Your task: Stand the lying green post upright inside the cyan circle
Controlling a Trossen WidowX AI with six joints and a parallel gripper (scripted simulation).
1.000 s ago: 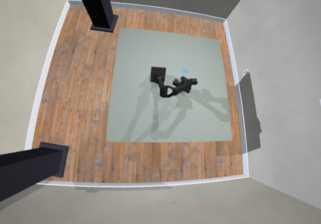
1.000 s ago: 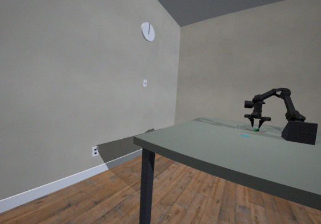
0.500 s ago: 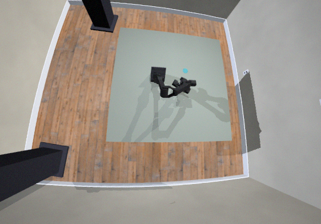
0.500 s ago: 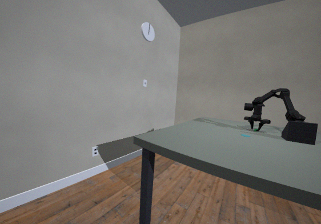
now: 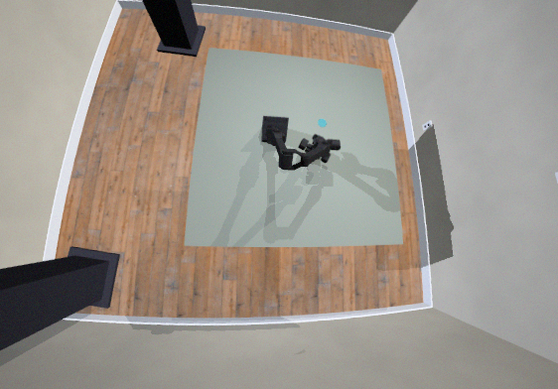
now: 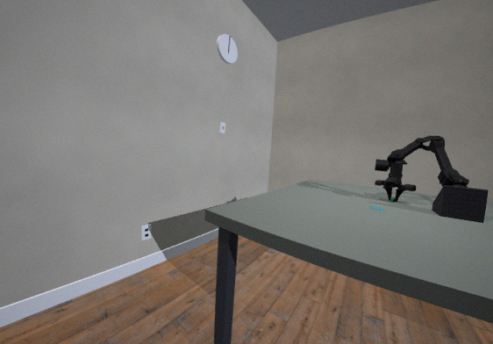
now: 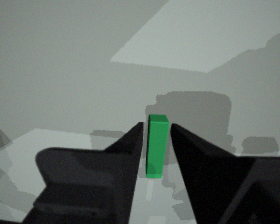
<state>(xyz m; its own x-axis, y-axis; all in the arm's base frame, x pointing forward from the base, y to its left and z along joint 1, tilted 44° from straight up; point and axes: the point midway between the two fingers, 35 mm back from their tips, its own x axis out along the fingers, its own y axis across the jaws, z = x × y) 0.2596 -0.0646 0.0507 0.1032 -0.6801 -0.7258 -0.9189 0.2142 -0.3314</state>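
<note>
Now: the cyan circle 24 cm to the left of my hand, 6 cm ahead of it and 4 cm below it. Round my hand: green post: 3 cm below, 2 cm to the right, 1 cm behind.
</note>
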